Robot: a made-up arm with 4 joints.
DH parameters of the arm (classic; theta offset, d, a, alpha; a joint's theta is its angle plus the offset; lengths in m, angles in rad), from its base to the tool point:
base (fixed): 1.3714 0 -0.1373 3.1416
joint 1: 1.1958 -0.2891 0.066 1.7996
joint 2: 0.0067 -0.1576 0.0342 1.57
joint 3: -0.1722 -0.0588 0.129 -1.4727
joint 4: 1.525 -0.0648 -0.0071 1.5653
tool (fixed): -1.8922 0.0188 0 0
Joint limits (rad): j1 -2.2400..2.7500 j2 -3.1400..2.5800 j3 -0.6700..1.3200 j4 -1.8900..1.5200
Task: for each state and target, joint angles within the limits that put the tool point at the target. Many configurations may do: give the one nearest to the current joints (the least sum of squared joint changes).
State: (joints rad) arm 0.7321 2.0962 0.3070 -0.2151
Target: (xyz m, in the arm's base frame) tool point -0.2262 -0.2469 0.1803
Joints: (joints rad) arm 0.7111 2.5206 0.2095 -0.1939
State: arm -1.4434 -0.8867 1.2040 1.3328
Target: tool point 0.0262 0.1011 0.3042
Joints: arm -1.4256 -0.6731 1.3163 1.3547
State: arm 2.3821 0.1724 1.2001 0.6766
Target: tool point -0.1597 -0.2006 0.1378
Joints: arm 2.7500 0.6856 1.3192 0.0839
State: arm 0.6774 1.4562 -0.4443 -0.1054
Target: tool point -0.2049 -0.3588 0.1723
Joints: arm 0.7197 2.1929 -0.5503 -0.2120
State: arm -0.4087 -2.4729 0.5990 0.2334
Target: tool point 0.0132 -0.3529 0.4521
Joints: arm 0.2786 -1.9236 0.4998 0.5042
